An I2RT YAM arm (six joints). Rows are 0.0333 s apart.
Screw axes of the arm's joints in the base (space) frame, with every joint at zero. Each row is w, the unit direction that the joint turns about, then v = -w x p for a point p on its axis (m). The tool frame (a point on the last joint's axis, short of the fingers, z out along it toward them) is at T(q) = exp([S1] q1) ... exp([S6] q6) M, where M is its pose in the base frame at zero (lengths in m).
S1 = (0, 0, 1, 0, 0, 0)
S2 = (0, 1, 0, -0.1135, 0, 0.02)
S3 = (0, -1, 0, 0.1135, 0, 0.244)
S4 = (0, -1, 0, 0.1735, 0, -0.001)
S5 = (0, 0, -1, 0, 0.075, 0)
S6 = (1, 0, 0, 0, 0.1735, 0)
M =
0 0 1 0.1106
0 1 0 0
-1 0 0 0.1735
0 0 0 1
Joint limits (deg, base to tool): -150..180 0..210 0..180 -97..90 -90..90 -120..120
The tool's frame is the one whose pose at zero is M.
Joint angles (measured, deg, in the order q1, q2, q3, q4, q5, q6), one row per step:
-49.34 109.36 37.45 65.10 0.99 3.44
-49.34 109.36 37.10 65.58 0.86 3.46
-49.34 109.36 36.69 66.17 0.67 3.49
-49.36 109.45 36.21 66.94 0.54 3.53
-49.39 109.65 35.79 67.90 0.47 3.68
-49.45 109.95 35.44 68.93 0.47 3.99
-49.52 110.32 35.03 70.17 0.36 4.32
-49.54 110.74 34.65 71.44 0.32 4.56
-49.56 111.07 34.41 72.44 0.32 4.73
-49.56 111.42 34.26 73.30 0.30 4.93
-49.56 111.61 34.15 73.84 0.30 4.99
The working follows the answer.
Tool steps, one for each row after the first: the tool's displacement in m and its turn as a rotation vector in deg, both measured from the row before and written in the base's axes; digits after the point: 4 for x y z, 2 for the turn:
-0.0008 0.0010 -0.0006 -0.08 -0.11 0.13
-0.0009 0.0012 -0.0006 -0.10 -0.16 0.19
-0.0012 0.0013 -0.0010 -0.12 -0.17 0.10
-0.0010 0.0010 -0.0010 -0.16 -0.34 0.02
-0.0010 0.0006 -0.0012 -0.09 -0.48 -0.09
-0.0011 0.0008 -0.0014 -0.13 -0.56 0.01
-0.0009 0.0009 -0.0014 -0.20 -0.49 0.00
-0.0006 0.0005 -0.0009 -0.22 -0.41 -0.03
-0.0003 0.0003 -0.0009 -0.14 -0.39 0.01
-0.0002 0.0003 -0.0005 -0.14 -0.20 0.00

Tool pose at each row, in the base's axes (x y z in m, rotation vector in deg; rounded; the steps above come from the unrounded poses):
0.2272 -0.2655 0.1353 44.67 88.32 -35.05
0.2264 -0.2645 0.1348 44.53 88.23 -34.95
0.2256 -0.2632 0.1342 44.34 88.10 -34.82
0.2244 -0.2620 0.1331 44.20 87.93 -34.75
0.2234 -0.2610 0.1321 44.13 87.56 -34.68
0.2224 -0.2604 0.1309 44.23 87.05 -34.59
0.2213 -0.2596 0.1296 44.23 86.49 -34.42
0.2204 -0.2587 0.1281 44.17 85.96 -34.33
0.2198 -0.2582 0.1272 44.11 85.49 -34.32
0.2196 -0.2579 0.1263 44.07 85.08 -34.24
0.2193 -0.2577 0.1259 44.00 84.83 -34.25

